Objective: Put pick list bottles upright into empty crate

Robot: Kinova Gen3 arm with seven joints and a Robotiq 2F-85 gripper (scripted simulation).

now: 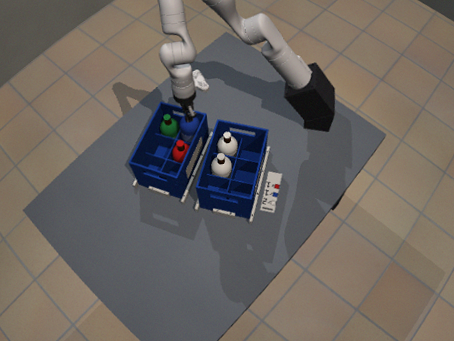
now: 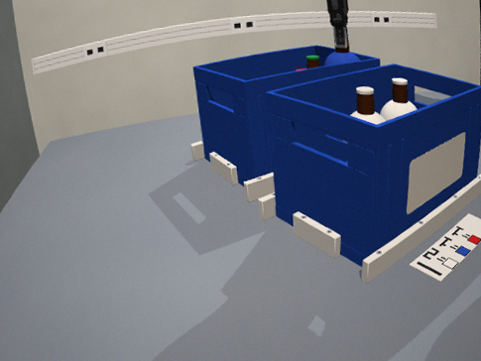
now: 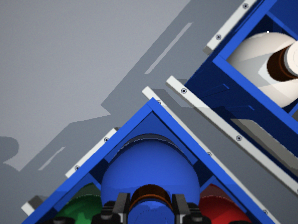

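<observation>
Right now my hand is 70 mm above the blue-label bottle. Also, from my hand: white bottle 40 mm behind, 140 mm to the left, 130 mm below; green-label bottle 30 mm ahead, 80 mm to the right, 130 mm below; red-label bottle 80 mm ahead, 30 mm to the left, 130 mm below.
</observation>
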